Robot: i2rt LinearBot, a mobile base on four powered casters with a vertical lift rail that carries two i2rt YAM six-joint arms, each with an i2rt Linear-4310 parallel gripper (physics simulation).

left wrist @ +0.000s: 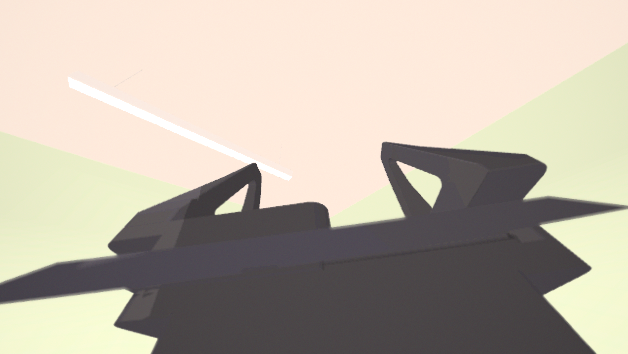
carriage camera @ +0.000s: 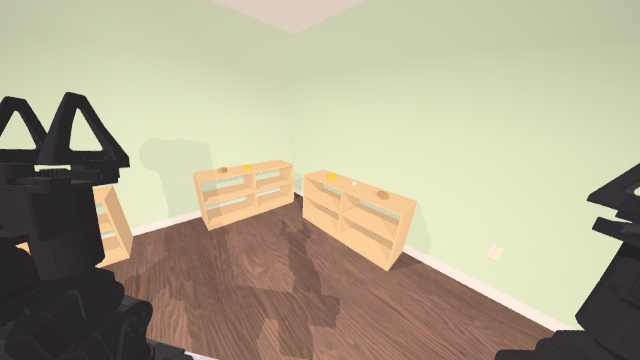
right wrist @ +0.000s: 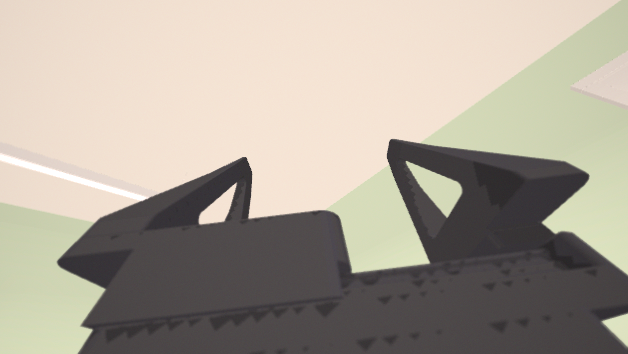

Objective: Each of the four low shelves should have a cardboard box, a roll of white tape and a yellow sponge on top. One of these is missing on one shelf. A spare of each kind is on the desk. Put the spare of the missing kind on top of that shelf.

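Places are measured from the left arm's base along level axes (x right, y back, z down), in centimetres.
Pixels of known places: left gripper, fingertip midpoint: (left wrist: 318, 159) (carriage camera: 44, 95); right gripper, fingertip midpoint: (right wrist: 318, 156).
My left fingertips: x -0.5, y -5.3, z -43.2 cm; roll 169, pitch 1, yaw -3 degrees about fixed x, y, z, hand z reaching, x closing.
For each thing: its top centre in the pictures, then the offset to it from my left fingertips. Level surfaces: height alone.
- low wooden shelf, its level: dz +67.5 cm
- yellow sponge, middle of its top: (carriage camera: 331, 174) dx +31.5, dy -175.9, dz +63.0 cm
- small white tape roll, middle of its top: (carriage camera: 354, 182) dx +57.3, dy -161.7, dz +65.1 cm
- cardboard box, middle of its top: (carriage camera: 383, 192) dx +81.1, dy -133.5, dz +62.5 cm
- Dark wooden floor, its level: dz +128.5 cm
A low wooden shelf (carriage camera: 272, 164) left of the room corner has a brown cardboard box (carriage camera: 222, 170) and a yellow sponge (carriage camera: 246, 167) on top; no white tape shows on it. A second low shelf (carriage camera: 406, 222) right of the corner bears a yellow sponge (carriage camera: 331, 176), a small white tape roll (carriage camera: 354, 183) and a cardboard box (carriage camera: 383, 195). A third shelf (carriage camera: 122, 220) is mostly hidden behind my left arm. My left gripper (carriage camera: 44, 97) (left wrist: 318, 159) is open and empty, pointing up. My right gripper (right wrist: 318, 156) is open and empty, partly cut off at the carriage view's right edge. The desk does not show.
Dark wooden floor (carriage camera: 250, 320) lies between me and the shelves, with shadows on it. Green walls meet behind the shelves. A wall outlet (carriage camera: 495, 252) is at the right. A sliver of pale wood (carriage camera: 22, 246) shows at the far left. A ceiling lamp (left wrist: 180, 131) (right wrist: 75, 177) shows in both wrist views.
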